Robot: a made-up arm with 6 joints. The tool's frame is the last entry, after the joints. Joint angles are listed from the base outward. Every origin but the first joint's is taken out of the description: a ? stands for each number. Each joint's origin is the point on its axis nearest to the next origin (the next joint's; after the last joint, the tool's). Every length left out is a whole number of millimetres.
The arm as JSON. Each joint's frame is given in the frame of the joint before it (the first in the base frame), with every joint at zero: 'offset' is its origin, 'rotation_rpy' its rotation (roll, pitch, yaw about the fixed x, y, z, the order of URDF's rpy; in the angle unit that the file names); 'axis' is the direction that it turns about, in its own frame. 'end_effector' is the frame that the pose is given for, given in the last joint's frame.
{
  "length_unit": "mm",
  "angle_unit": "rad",
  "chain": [
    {
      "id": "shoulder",
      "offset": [
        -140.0,
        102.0,
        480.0
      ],
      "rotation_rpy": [
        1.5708,
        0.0,
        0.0
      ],
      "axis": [
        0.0,
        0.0,
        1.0
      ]
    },
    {
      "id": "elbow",
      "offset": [
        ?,
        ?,
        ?
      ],
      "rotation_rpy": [
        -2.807,
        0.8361,
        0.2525
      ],
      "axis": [
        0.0,
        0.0,
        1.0
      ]
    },
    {
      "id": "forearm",
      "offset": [
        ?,
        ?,
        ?
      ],
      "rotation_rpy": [
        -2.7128,
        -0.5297,
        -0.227
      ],
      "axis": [
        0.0,
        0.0,
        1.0
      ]
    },
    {
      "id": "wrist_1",
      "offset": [
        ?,
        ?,
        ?
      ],
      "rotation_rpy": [
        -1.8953,
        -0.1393,
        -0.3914
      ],
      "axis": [
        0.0,
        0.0,
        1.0
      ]
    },
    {
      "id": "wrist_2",
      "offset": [
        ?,
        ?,
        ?
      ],
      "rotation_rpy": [
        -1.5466,
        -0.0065,
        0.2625
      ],
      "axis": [
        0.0,
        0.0,
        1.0
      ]
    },
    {
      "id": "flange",
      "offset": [
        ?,
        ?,
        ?
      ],
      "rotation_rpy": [
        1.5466,
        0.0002,
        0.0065
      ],
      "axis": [
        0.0,
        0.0,
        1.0
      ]
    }
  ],
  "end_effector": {
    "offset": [
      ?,
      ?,
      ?
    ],
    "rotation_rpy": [
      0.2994,
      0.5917,
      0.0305
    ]
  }
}
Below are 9 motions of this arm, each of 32 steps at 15 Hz.
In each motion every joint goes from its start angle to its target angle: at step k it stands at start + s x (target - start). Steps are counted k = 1, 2, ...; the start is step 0. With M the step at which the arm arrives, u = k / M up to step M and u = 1 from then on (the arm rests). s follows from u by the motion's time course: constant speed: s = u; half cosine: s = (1 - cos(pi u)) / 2; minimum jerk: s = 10 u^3 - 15 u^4 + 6 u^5.
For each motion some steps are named. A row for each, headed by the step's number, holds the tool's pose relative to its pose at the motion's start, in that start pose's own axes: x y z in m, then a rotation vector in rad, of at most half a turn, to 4 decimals.
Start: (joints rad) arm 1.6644 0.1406 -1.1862 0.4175 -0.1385 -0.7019
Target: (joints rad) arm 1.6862 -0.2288 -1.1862 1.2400 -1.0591 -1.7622
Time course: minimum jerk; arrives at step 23
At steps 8, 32:
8: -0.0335 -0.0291 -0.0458 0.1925 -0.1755 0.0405
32: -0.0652 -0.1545 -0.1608 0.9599 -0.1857 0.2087

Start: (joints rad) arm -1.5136 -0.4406 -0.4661 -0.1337 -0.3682 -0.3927
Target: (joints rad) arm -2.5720 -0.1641 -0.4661 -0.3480 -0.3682 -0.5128
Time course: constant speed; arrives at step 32
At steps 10, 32:
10: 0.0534 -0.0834 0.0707 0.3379 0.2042 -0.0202
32: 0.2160 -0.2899 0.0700 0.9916 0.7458 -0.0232

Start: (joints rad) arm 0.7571 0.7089 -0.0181 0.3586 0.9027 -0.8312
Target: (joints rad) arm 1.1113 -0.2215 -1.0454 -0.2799 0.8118 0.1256
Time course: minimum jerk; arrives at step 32
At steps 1, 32:
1: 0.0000 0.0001 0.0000 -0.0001 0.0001 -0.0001
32: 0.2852 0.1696 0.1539 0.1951 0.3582 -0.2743

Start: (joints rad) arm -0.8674 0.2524 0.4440 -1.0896 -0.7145 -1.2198
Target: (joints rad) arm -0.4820 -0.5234 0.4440 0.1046 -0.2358 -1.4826
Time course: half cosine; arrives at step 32
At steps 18, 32:
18: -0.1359 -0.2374 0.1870 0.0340 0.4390 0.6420
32: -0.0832 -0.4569 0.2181 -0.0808 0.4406 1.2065

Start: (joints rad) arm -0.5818 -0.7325 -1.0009 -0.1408 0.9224 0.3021
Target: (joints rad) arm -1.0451 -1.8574 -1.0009 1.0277 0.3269 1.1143
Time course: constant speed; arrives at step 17
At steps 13, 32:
13: 0.0985 0.0271 -0.2205 -1.1045 -0.3965 0.2479
32: 0.1595 0.0263 -0.2454 -1.4260 -0.3740 0.2239

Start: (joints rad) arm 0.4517 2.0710 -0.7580 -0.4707 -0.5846 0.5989
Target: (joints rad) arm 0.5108 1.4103 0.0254 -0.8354 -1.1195 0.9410
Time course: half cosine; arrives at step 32
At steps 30, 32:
30: -0.0103 0.0095 -0.1042 -0.9741 -1.2450 -1.0464
32: -0.0102 0.0092 -0.1049 -0.9832 -1.2548 -1.0587

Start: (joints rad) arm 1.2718 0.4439 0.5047 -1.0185 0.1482 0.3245
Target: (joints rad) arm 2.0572 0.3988 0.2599 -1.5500 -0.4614 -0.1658
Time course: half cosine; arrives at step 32
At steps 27, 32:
27: -0.0226 0.1426 -0.2423 -0.0895 -1.4114 -0.5571
32: -0.0187 0.1459 -0.2558 -0.0884 -1.5112 -0.5668

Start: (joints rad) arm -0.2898 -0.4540 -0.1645 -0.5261 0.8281 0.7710
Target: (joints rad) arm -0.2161 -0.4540 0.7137 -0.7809 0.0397 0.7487
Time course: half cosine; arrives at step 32
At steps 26, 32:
26: -0.0827 0.0040 -0.2914 -0.3637 -1.4837 -0.1603
32: -0.0739 -0.0008 -0.3137 -0.3808 -1.6207 -0.1787

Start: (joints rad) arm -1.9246 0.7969 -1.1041 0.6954 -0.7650 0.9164
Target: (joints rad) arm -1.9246 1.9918 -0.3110 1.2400 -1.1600 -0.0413
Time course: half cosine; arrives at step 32
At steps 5, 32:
5: -0.0159 0.0124 0.0023 0.0121 -0.0757 0.0059
32: -0.2715 0.0842 -0.0494 0.7351 -1.2527 0.1731

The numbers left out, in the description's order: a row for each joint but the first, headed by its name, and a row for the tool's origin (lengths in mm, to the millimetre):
elbow: 121.0 109.0 0.0
forearm: -46.0 -29.0 0.0
wrist_1: 26.0 127.0 0.0
wrist_2: 101.0 239.0 0.0
flange: -41.0 -141.0 0.0
tool: -39.0 13.0 0.0

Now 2 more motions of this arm.
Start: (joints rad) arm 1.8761 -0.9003 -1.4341 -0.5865 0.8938 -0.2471
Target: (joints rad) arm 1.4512 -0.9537 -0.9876 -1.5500 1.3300 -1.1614
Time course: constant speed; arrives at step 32
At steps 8, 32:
8: 0.0078 -0.0549 0.0830 0.3242 0.0988 -0.1109
32: 0.1996 -0.2894 0.2574 0.8798 0.8976 -0.4911

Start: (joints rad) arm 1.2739 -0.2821 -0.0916 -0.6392 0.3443 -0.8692
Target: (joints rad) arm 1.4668 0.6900 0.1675 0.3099 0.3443 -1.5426
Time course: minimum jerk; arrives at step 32
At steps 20, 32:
20: -0.0724 -0.0137 -0.0190 -0.4609 0.1636 -0.0446
32: -0.0888 -0.0209 0.0109 -0.5897 0.2402 -0.0523

